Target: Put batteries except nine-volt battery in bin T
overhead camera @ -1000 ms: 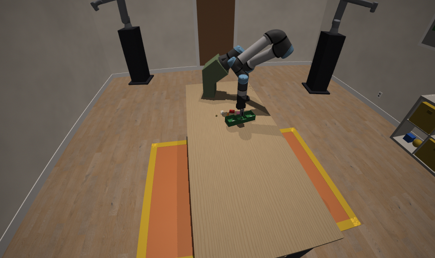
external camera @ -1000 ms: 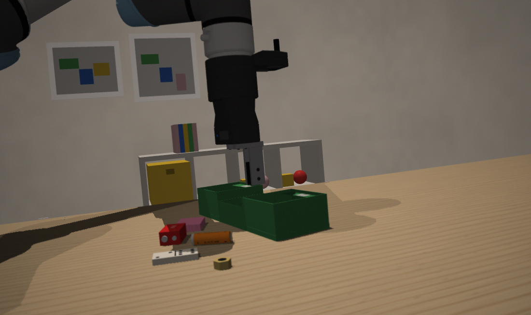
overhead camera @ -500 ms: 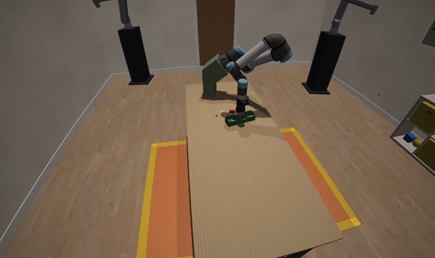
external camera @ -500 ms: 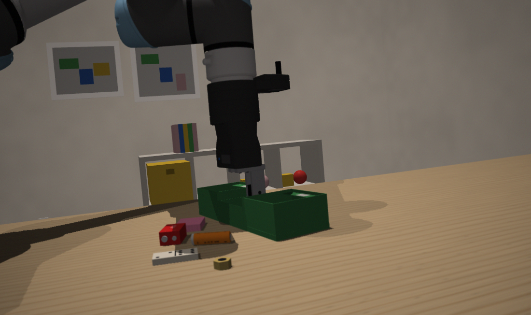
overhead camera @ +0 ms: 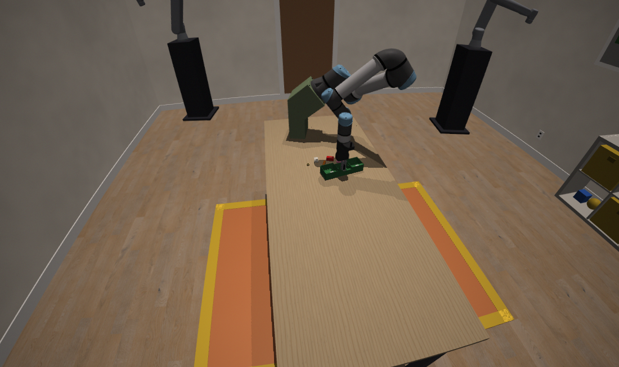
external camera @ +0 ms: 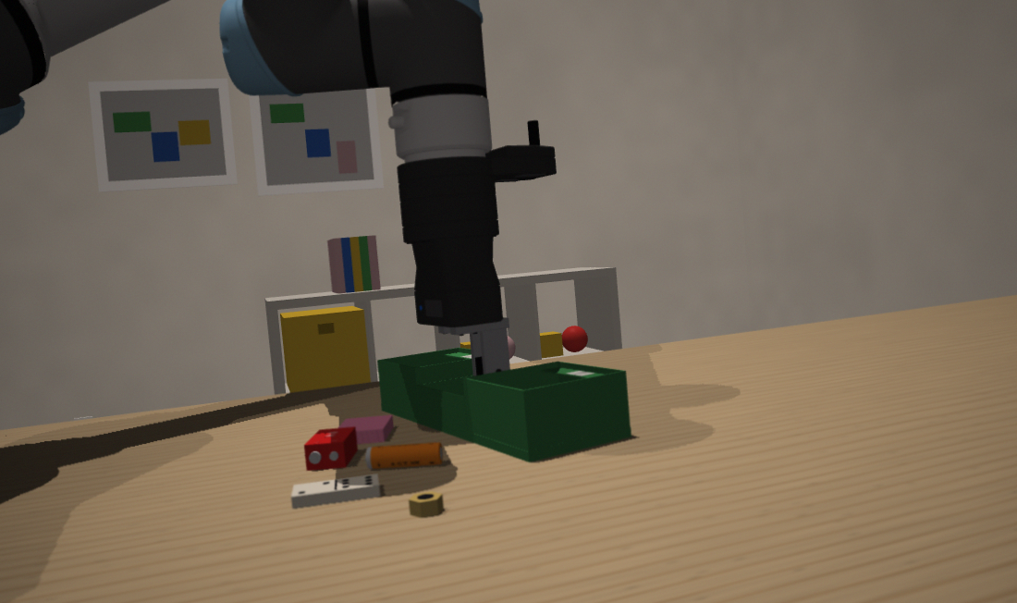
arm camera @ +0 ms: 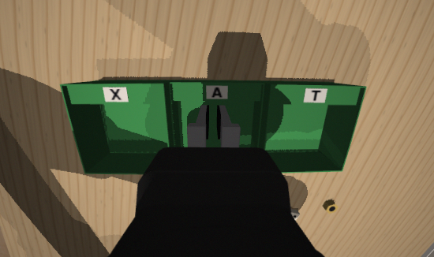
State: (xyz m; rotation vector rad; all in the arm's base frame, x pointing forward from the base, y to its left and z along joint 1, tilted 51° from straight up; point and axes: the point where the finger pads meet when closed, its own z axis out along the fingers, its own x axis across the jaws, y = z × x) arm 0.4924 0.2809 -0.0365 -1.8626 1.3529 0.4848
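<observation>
Right now the joined green bins is 10 mm behind my hand, 10 mm to the right of it and 10 mm below it. Round my hand: orange cylindrical battery 80 mm behind, 110 mm to the right, 30 mm below; pink block 100 mm behind, 30 mm below; red nine-volt battery 130 mm behind, 80 mm to the right, 30 mm below.
</observation>
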